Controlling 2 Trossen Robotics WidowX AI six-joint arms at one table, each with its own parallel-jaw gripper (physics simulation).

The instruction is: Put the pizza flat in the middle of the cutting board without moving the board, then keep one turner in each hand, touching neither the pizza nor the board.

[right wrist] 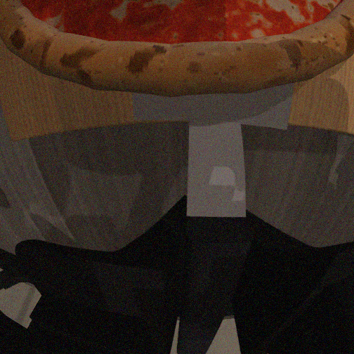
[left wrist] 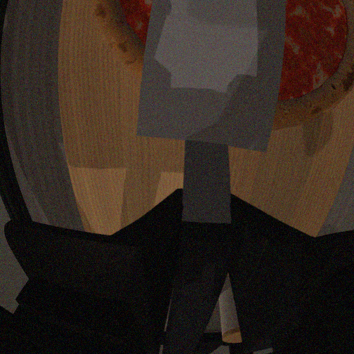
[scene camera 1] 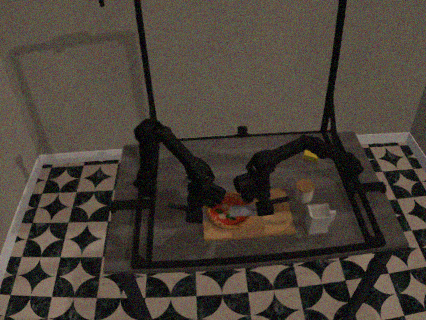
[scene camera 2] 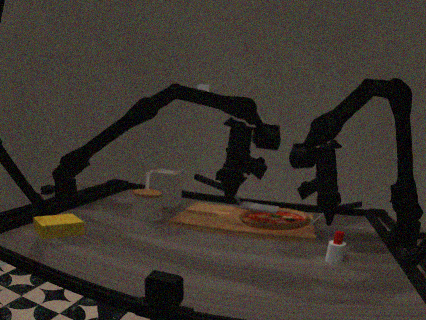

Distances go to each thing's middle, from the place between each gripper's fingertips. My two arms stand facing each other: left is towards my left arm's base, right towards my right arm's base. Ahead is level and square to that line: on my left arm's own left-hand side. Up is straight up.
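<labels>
Pizza (scene camera 2: 285,219) lies 2 cm behind my left hand, 13 cm to the right of it and 2 cm below it. The pale container (scene camera 1: 318,217) is 8 cm ahead of my left hand and 22 cm to the left of it, and it sits 1 cm above it. With the cutting board (scene camera 2: 204,217), my left hand is 2 cm past it, 6 cm to the left of it and 4 cm above it.
The cutting board is 220 mm to the left of my right hand and 10 mm below it. The pale container, for its part, is 90 mm ahead of my right hand, 500 mm to the left of it and 40 mm above it. As for the pizza, my right gripper is 10 mm past it, 150 mm to the right of it and 10 mm below it.
</labels>
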